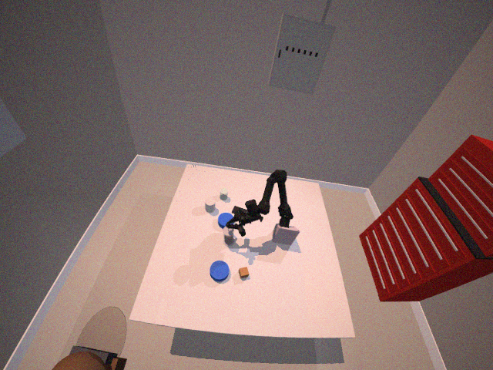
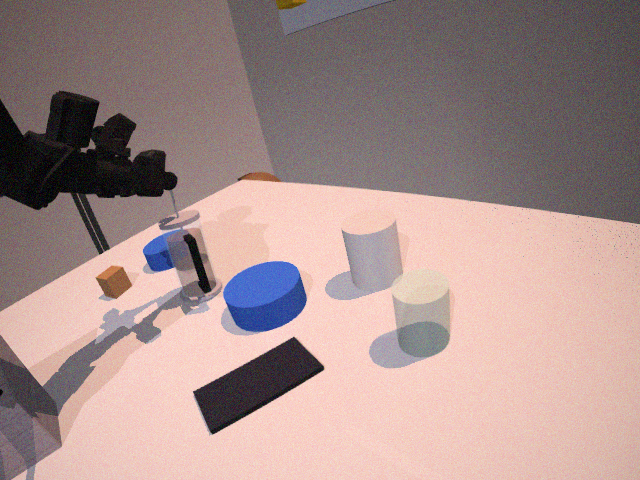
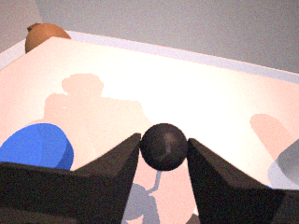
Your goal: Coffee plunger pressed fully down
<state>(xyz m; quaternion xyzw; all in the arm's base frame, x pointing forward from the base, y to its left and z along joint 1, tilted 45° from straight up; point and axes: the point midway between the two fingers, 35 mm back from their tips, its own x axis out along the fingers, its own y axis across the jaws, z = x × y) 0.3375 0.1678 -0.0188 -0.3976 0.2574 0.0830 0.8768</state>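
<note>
The coffee press is 20 mm behind my gripper tip, 20 mm to the right of it and 100 mm below it. Round my gripper tip: orange cube (170 mm behind, 190 mm to the left, 180 mm below).
</note>
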